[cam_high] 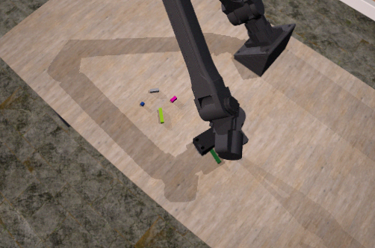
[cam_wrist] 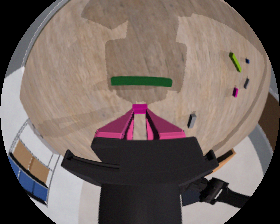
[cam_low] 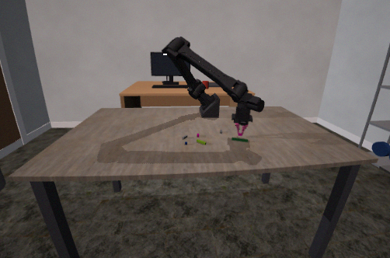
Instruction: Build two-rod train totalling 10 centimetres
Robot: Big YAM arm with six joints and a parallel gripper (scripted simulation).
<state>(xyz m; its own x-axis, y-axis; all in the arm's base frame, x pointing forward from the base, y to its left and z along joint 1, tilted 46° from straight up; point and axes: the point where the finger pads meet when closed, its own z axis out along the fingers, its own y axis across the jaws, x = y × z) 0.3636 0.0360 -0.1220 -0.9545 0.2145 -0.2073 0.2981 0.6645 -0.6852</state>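
My hand is 4 cm short of the green rod, 2 cm above it and 1 cm to the left of it. The rest, counted from my hand: blue rod: 29 cm to the right, 6 cm ahead, 2 cm below; lime rod: 21 cm to the right, 5 cm ahead, 2 cm below.
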